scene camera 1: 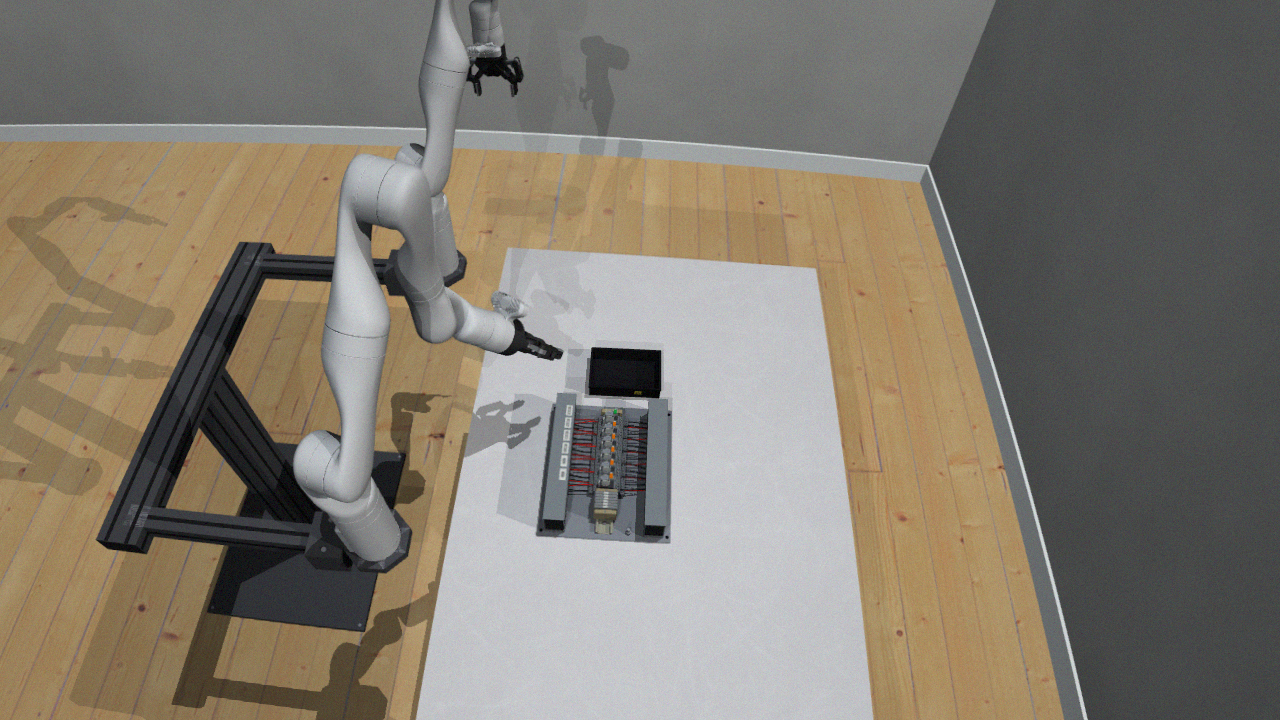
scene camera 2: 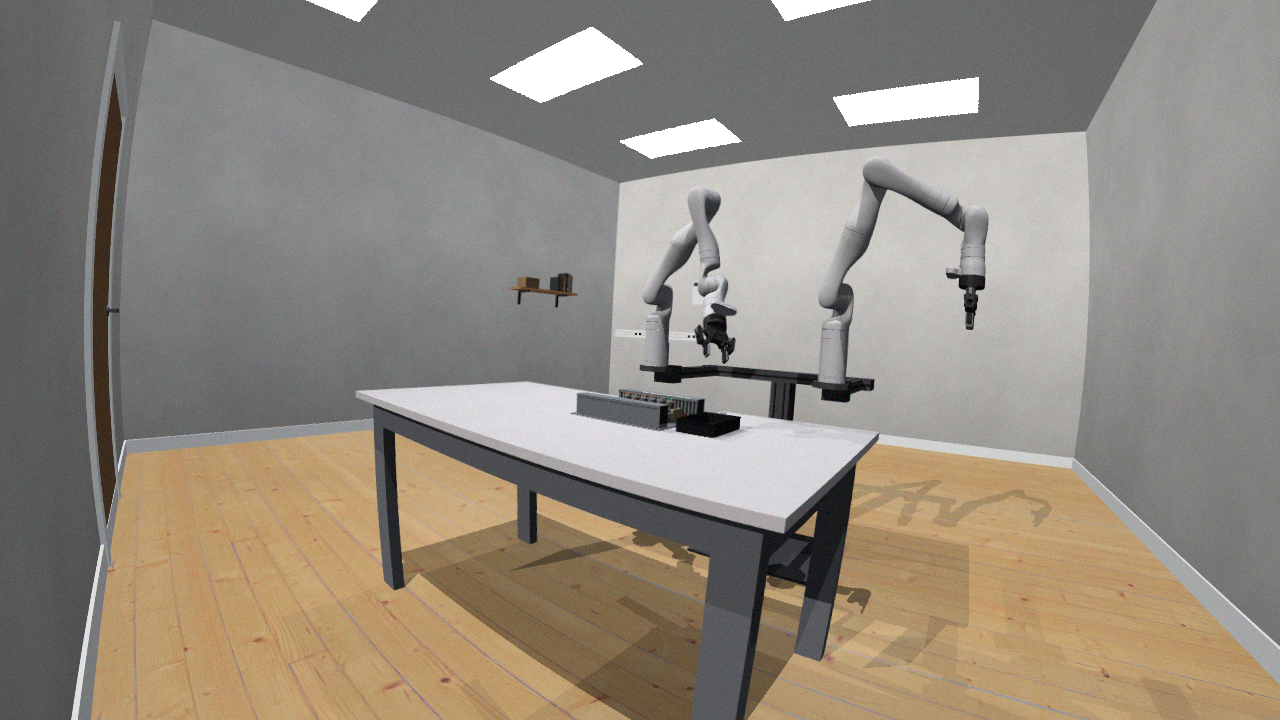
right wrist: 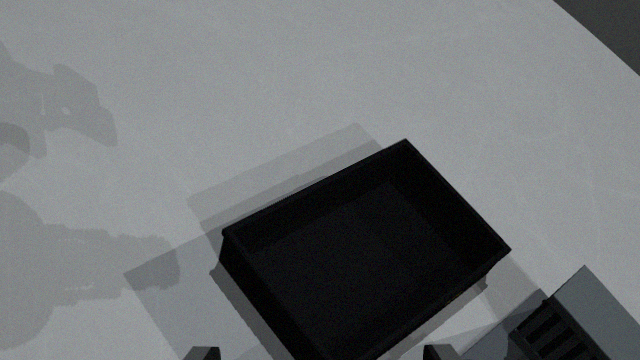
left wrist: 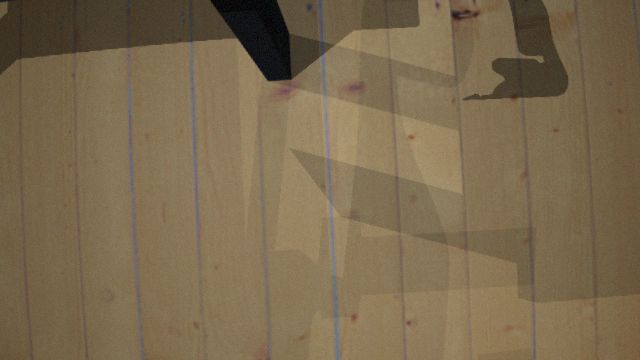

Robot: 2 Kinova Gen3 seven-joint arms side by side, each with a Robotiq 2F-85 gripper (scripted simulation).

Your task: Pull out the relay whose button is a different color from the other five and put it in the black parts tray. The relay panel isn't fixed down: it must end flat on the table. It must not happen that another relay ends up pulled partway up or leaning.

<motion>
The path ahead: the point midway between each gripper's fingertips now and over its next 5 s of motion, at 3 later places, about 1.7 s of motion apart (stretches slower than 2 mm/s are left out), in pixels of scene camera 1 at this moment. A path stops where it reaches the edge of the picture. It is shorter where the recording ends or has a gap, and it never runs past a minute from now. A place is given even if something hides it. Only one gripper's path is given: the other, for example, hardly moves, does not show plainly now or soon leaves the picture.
My right gripper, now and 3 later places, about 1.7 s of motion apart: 551, 349; 558, 354; 575, 370; 600, 416
</motion>
